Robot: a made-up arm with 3 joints. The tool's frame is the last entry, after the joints.
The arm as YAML. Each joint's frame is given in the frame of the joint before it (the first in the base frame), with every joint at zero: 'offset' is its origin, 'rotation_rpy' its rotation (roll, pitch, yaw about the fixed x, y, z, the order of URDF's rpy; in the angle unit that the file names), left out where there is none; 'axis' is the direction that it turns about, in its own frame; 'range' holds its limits. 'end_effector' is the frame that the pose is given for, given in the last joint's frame.
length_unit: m
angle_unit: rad
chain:
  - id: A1
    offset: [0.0, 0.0, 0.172]
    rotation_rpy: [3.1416, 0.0, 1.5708]
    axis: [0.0, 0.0, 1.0]
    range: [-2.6, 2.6]
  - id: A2
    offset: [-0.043, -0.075, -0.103]
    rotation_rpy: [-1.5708, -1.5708, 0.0]
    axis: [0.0, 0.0, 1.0]
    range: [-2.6, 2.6]
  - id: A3
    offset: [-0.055, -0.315, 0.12]
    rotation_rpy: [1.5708, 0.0, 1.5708]
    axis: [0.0, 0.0, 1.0]
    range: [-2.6, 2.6]
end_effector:
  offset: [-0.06, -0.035, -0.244]
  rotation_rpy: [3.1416, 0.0, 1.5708]
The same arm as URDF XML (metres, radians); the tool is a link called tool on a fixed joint. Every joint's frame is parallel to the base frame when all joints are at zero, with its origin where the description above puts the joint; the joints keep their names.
<robot name="arm">
<link name="base"/>
<link name="link1"/>
<link name="link2"/>
<link name="link3"/>
<link name="tool"/>
<joint name="A1" type="revolute"><parent link="base"/><child link="link1"/><origin xyz="0 0 0.172" rpy="0 0 0"/><axis xyz="0 0 -1"/><limit lower="-2.6" upper="2.6"/></joint>
<joint name="A2" type="revolute"><parent link="link1"/><child link="link2"/><origin xyz="-0.075 -0.043 0.103" rpy="0 0 0"/><axis xyz="1 0 0"/><limit lower="-2.6" upper="2.6"/></joint>
<joint name="A3" type="revolute"><parent link="link2"/><child link="link3"/><origin xyz="0.12 -0.315 0.055" rpy="0 0 0"/><axis xyz="0 0 -1"/><limit lower="-2.6" upper="2.6"/></joint>
<joint name="tool_joint" type="fixed"><parent link="link3"/><child link="tool"/><origin xyz="-0.035 -0.06 0.244" rpy="0 0 0"/></joint>
</robot>

